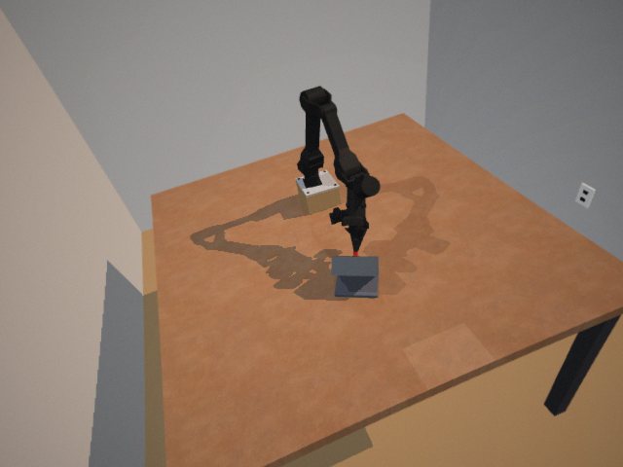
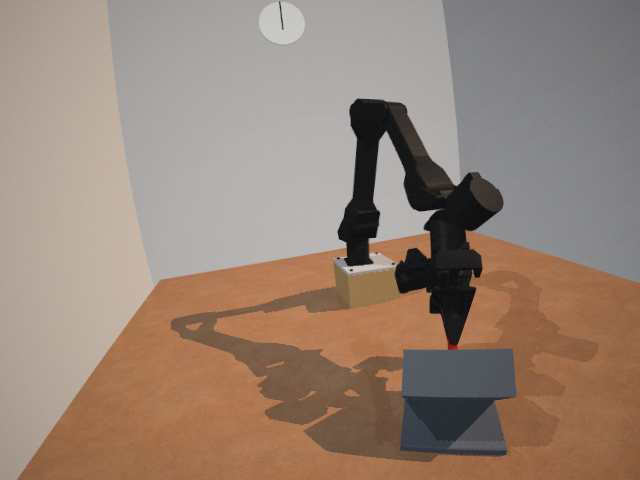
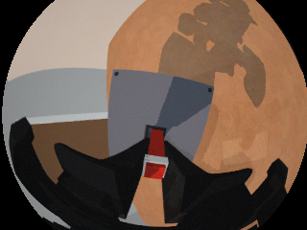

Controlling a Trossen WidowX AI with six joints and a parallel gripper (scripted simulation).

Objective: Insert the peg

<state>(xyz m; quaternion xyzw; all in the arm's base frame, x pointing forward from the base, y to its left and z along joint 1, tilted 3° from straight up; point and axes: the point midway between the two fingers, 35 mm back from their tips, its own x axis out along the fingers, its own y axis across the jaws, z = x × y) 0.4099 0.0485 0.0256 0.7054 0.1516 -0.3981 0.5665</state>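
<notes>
The red peg lies 1 cm behind my gripper tip and 1 cm above it. Round my gripper tip: grey sloped panel (3 cm ahead, 1 cm to the right, 3 cm below).
</notes>
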